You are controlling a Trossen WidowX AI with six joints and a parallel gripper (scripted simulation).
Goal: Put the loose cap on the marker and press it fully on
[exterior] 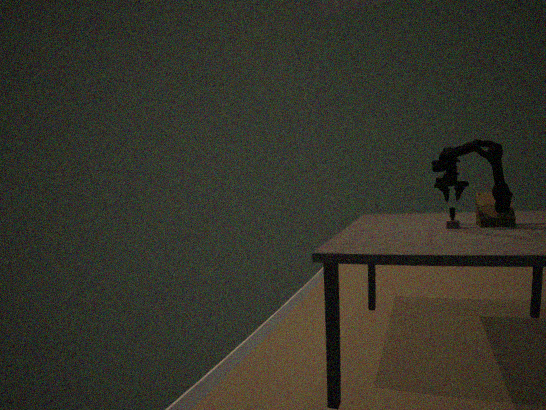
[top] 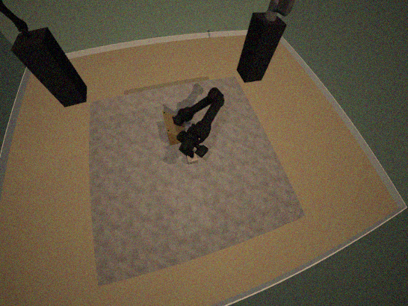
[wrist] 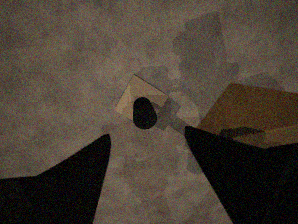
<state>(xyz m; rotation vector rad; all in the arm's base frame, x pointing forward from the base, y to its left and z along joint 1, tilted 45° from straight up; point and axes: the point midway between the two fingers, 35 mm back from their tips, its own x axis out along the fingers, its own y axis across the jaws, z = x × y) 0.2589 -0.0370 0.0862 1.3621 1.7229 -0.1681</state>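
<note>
Right now my gripper tip is 60 mm above the dark cap. Also, from my gripper tip: pale holder block 120 mm below.
</note>
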